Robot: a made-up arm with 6 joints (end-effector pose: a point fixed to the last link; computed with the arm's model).
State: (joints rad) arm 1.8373 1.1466 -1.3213 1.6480 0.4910 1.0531
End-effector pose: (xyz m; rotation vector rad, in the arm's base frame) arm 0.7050 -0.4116 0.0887 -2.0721 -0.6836 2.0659
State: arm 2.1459 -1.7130 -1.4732 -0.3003 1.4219 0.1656
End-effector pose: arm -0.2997 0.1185 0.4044 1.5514 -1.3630 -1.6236
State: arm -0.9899 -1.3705 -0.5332 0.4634 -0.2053 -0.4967
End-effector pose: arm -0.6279 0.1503 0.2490 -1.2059 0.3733 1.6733
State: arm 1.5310 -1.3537 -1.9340 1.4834 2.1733 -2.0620
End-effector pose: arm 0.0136 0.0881 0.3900 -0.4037 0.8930 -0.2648
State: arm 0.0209 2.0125 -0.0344 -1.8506 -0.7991 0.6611
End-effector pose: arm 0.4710 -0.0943 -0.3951 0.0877 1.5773 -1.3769
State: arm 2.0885 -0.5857 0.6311 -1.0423 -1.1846 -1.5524
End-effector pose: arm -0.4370 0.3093 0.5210 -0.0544 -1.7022 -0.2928
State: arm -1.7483 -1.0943 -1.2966 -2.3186 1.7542 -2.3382
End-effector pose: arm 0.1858 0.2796 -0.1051 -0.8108 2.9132 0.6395
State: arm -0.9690 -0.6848 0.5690 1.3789 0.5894 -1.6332
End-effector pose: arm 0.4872 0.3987 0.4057 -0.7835 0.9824 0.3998
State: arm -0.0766 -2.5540 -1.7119 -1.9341 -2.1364 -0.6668
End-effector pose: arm 0.5200 -0.4803 0.2230 2.6711 0.3958 0.6467
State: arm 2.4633 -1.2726 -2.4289 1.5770 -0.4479 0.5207
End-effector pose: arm -0.7030 0.0147 0.4181 1.4068 -1.6595 0.6323
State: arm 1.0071 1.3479 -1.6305 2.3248 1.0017 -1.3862
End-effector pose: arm 0.9871 -0.5084 0.0775 0.6538 1.9710 -0.9317
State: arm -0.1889 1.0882 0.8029 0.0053 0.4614 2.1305
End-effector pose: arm 0.5023 -0.0101 0.1825 2.2776 -1.9288 -0.4411
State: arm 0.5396 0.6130 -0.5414 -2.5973 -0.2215 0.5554
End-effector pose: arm 0.0205 -0.2185 -0.2484 -1.9050 0.9899 -0.0085
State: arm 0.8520 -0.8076 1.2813 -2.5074 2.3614 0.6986
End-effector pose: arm -0.0899 0.3610 0.2316 1.0416 -1.3331 -1.5499
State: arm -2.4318 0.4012 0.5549 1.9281 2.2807 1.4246
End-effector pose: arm 0.1227 0.0716 0.4712 1.1836 -1.4678 -1.5809
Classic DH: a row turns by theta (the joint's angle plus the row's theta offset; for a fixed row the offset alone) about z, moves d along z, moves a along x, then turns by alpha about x. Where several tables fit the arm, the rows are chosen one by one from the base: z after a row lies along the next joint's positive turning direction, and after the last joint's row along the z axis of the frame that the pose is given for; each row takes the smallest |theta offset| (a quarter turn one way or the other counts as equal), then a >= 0, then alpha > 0; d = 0 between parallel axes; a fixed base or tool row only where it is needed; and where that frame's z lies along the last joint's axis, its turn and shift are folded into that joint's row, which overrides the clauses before.
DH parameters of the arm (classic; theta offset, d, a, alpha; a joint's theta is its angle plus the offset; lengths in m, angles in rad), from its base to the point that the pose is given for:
base (fixed): 1.5708 0.189 0 1.5708
joint 1: 0 0.23 -0.104 1.5708
joint 2: 0 0.084 0.263 -1.5708
joint 3: -0.146 0 -0.1718 0
joint 4: 0.146 -0.021 0.282 1.5708
joint 5: 0 -0.039 0.238 -1.5708
joint 6: 0 0.075 0.107 -1.5708
tool (fixed): -1.5708 0.225 0 0

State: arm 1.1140 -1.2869 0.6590 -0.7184 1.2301 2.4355
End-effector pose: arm -0.0772 0.2189 0.0817 -2.7500 0.0137 -0.1115
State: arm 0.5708 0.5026 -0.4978 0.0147 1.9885 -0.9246
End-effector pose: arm 0.6591 -0.1589 0.1935 -0.6131 1.3631 -2.1098
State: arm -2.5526 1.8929 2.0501 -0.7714 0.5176 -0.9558
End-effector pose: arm 0.5508 0.6539 0.1280 -0.9258 -2.0256 -0.6366
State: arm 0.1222 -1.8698 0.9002 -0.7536 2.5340 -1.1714
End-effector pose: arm 0.1965 0.1135 0.0040 -1.0954 0.5226 -0.4811
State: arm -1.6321 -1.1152 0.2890 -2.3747 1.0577 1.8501
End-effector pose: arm 0.1822 -0.3281 0.2798 -0.8187 0.3413 1.7819
